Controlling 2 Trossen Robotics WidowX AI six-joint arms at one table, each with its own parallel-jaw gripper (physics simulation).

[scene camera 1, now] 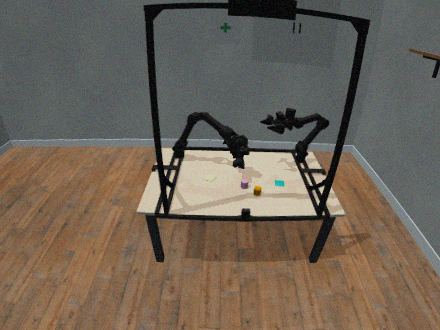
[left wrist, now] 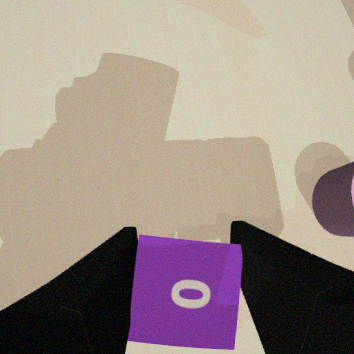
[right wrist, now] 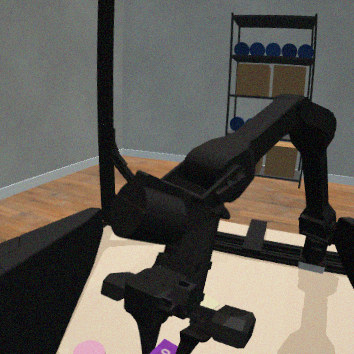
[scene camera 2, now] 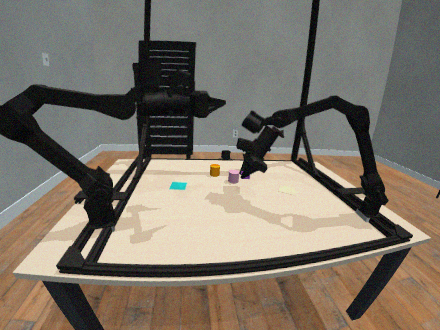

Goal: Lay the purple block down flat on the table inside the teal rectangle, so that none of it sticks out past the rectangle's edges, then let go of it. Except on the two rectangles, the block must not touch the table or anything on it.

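Places are measured from the left arm's base along level axes (x ahead, y left, z up), in centimetres.
Pixels of known places: left gripper, fingertip midpoint: (scene camera 1: 244,167) (left wrist: 183,235) (scene camera 2: 240,176); right gripper, fingertip midpoint: (scene camera 1: 263,124) (right wrist: 222,225) (scene camera 2: 217,101); left arm's base, origin of the base link: (scene camera 1: 179,156) (right wrist: 312,257) (scene camera 2: 368,212); right arm's base, origin of the base link: (scene camera 1: 300,160) (scene camera 2: 102,221).
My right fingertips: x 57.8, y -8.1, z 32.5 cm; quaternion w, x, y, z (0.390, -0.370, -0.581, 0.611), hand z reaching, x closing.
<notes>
Ahead of a thing's pixels: the offset from my right fingertips to its top centre. "spot": to the spot under its first point.
My left gripper (scene camera 1: 239,165) (scene camera 2: 245,174) (left wrist: 183,235) is shut on the purple block {dx -12.2, dy -8.6, dz -25.1 cm} (scene camera 2: 247,176) (left wrist: 184,300) (right wrist: 165,348), marked 0, and holds it above the table. The fingers largely hide the block in scene camera 2; I cannot make it out in scene camera 1. The teal rectangle {spot: dx +13.4, dy -13.7, dz -34.3 cm} (scene camera 1: 279,183) (scene camera 2: 178,186) lies bare on the table, right of my left gripper in scene camera 1 and left of it in scene camera 2. My right gripper (scene camera 1: 265,124) (scene camera 2: 224,102) is open and empty, high above the table.
A pink cylinder {dx -9.5, dy -19.8, dz -29.9 cm} (scene camera 1: 244,184) (scene camera 2: 233,176) (left wrist: 332,202) (right wrist: 89,347) stands close beside the left gripper in the pictures. An orange cylinder {dx -1.4, dy -26.0, dz -29.9 cm} (scene camera 1: 257,191) (scene camera 2: 215,171) stands near it. A pale yellow rectangle {spot: dx -31.6, dy -13.8, dz -34.3 cm} (scene camera 1: 210,178) (scene camera 2: 287,190) (right wrist: 210,303) lies on the table. A black frame (scene camera 1: 154,100) surrounds the table.
</notes>
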